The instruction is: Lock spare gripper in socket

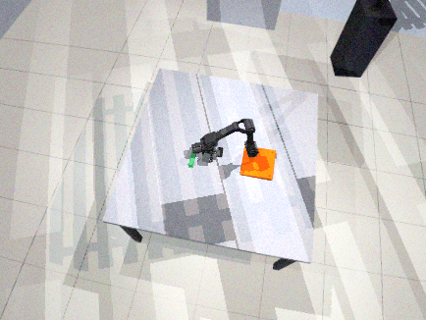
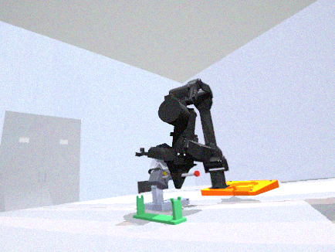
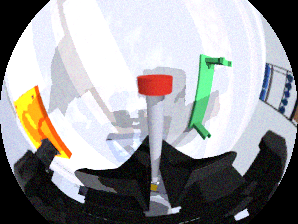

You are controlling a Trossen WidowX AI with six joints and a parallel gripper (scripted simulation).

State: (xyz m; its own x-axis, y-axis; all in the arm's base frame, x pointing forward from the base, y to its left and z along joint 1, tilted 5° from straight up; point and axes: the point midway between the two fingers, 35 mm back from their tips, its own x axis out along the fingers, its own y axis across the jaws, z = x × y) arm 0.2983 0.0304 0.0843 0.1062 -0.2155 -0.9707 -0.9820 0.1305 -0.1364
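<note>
The grey mount lies 2 cm behind my gripper tip and 7 cm to the right of it. From my gripper tip the other things lie so: green rack 10 cm ahead, 2 cm to the left, 3 cm below; spare gripper 3 cm behind, 7 cm to the right, 7 cm above.
</note>
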